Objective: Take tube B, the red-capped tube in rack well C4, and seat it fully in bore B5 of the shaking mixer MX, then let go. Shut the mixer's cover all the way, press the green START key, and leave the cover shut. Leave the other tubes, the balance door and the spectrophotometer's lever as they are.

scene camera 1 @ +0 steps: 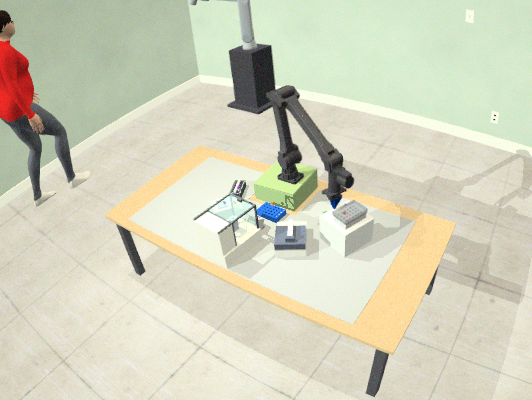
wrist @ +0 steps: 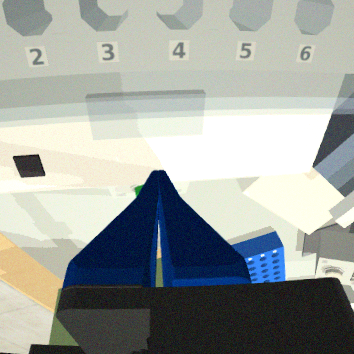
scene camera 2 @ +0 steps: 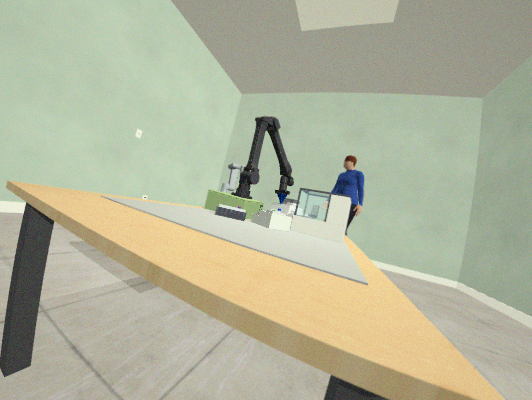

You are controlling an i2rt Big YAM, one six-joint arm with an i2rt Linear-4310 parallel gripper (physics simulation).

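Where they show: gripper, between the fingertips: (scene camera 1: 333, 208) (wrist: 158, 178) (scene camera 2: 281, 203); arm's base, origin of its link: (scene camera 1: 290, 177) (scene camera 2: 241, 197).
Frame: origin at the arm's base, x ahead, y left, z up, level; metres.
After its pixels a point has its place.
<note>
The mixer, a white box (scene camera 1: 332, 235) @[x 0.234, y 0.411, z -0.033 m] (wrist: 240, 145) @[x 0.170, y 0.354, z 0.025 m], carries a grey bore block under a see-through cover (scene camera 1: 351, 212) @[x 0.168, y 0.469, z 0.080 m] that looks shut. A red cap (scene camera 1: 344, 213) @[x 0.191, y 0.446, z 0.080 m] shows through the cover; its exact bore is too small to tell. In the wrist view, labels 2 to 6 and their bores show through the cover. My gripper (scene camera 1: 336, 205) @[x 0.126, y 0.349, z 0.024 m] (scene camera 2: 282, 201) @[x 0.126, y 0.349, z 0.024 m] (wrist: 158, 178) @[x 0.126, y 0.349, z 0.024 m] is shut and empty, pointing down low beside the mixer. The green START key (scene camera 1: 324, 212) @[x 0.105, y 0.281, z -0.043 m] (wrist: 138, 191) @[x 0.095, y 0.293, z -0.039 m] shows just left of the fingertips in the wrist view, partly hidden by them; contact cannot be told. The blue rack (scene camera 1: 271, 212) @[x 0.208, y 0.029, z -0.081 m] (wrist: 266, 260) @[x 0.208, y 0.053, z -0.080 m] stands apart.
A dark-topped instrument (scene camera 1: 290, 245) @[x 0.387, y 0.287, z -0.038 m] stands between the mixer and the glass-sided balance (scene camera 1: 227, 247) @[x 0.578, y 0.088, z -0.005 m] (scene camera 2: 340, 215) @[x 0.581, y -0.078, z 0.007 m]. A small dark rack (scene camera 1: 239, 188) (scene camera 2: 230, 212) with a purple spot stands on the mat. The arm stands on a green block (scene camera 1: 270, 190) @[x 0.121, y -0.042, z -0.025 m] (scene camera 2: 222, 200) @[x -0.010, y -0.162, z -0.046 m]. A person (scene camera 1: 17, 75) is at the left.
</note>
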